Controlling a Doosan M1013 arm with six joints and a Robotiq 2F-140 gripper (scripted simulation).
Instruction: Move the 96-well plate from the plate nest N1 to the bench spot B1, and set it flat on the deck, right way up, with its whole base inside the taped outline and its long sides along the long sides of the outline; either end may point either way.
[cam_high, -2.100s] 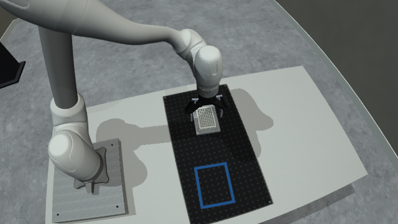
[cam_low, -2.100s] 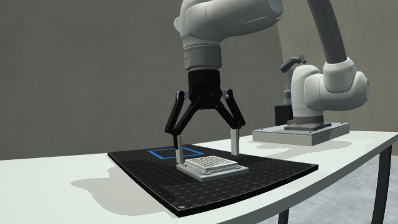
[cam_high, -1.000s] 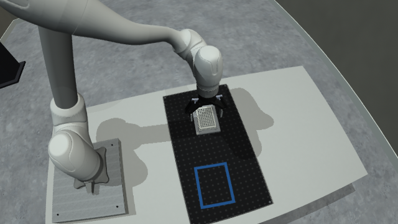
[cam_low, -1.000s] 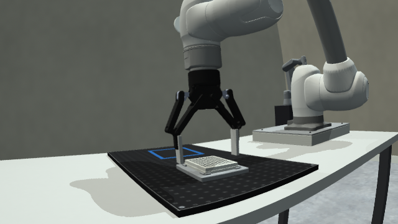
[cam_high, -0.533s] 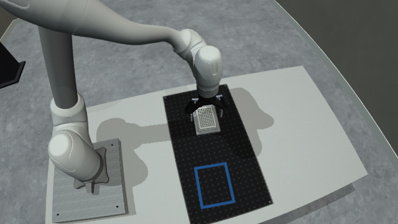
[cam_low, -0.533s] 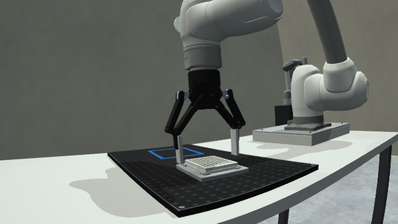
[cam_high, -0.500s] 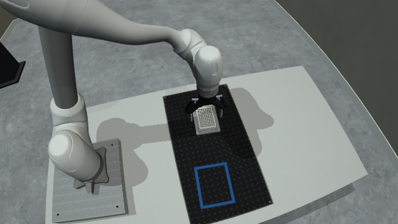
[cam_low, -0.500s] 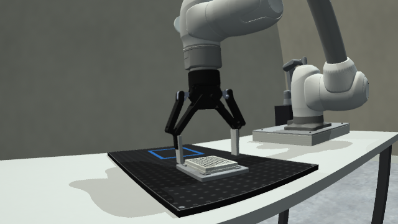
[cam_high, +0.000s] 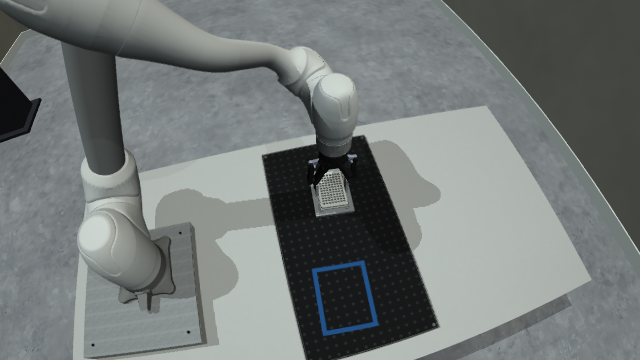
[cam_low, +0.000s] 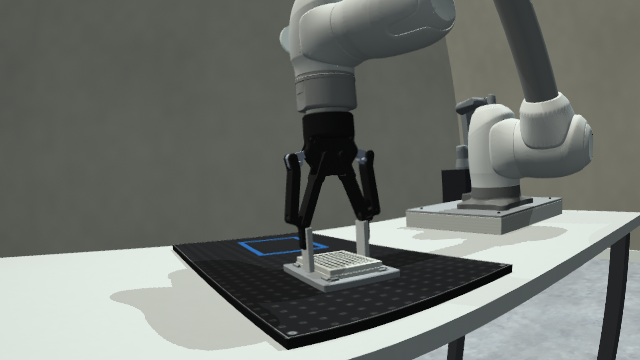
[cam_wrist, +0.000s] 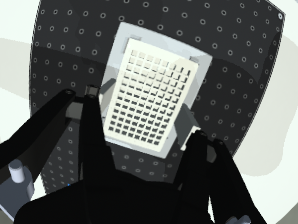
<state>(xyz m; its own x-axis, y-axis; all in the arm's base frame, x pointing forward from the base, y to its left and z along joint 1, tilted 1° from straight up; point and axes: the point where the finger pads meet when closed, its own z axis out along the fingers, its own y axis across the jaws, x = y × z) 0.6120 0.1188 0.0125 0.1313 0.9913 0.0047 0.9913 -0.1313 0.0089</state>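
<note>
Now: hand 20 mm above the white 96-well plate. Round my hand: grey plate nest N1: 40 mm below.
</note>
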